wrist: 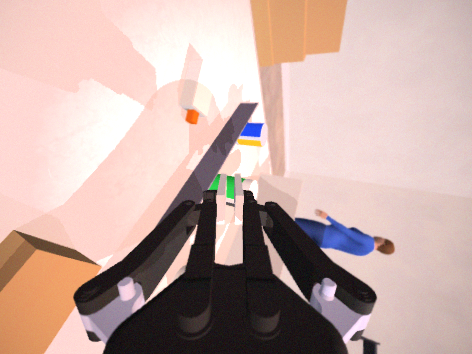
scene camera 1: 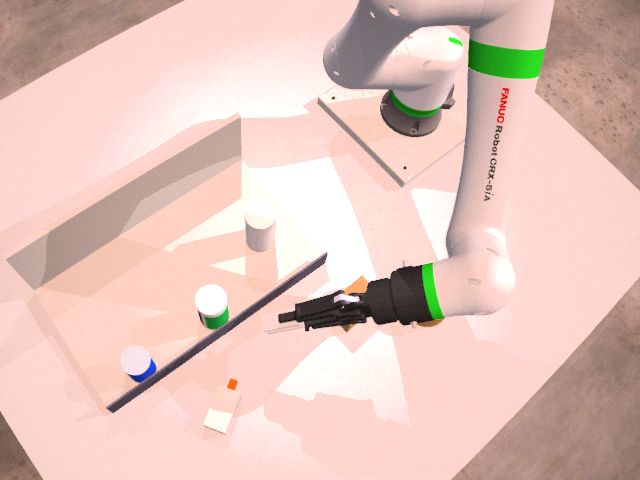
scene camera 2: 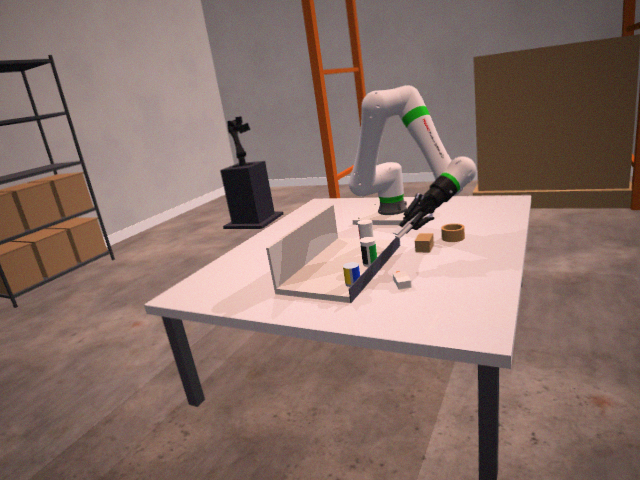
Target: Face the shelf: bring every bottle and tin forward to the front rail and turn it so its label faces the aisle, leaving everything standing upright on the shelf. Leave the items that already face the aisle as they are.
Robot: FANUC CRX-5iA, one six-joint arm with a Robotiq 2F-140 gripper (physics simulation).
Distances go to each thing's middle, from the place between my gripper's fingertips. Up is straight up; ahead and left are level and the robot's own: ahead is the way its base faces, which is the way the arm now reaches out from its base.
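The green bottle with white cap [scene camera 1: 211, 302] is 40 mm ahead of my hand, 100 mm to the right of it and 50 mm below it. There's a white bottle with orange cap [wrist: 196, 95] that's 140 mm ahead of my hand, 50 mm to the left of it and 110 mm below it. The dark front rail [scene camera 1: 290, 282] is 50 mm ahead of my hand, 70 mm to the right of it and 100 mm below it, and the shelf [scene camera 1: 139, 289] is 220 mm to the right of my hand, 30 mm ahead of it and 40 mm below it.
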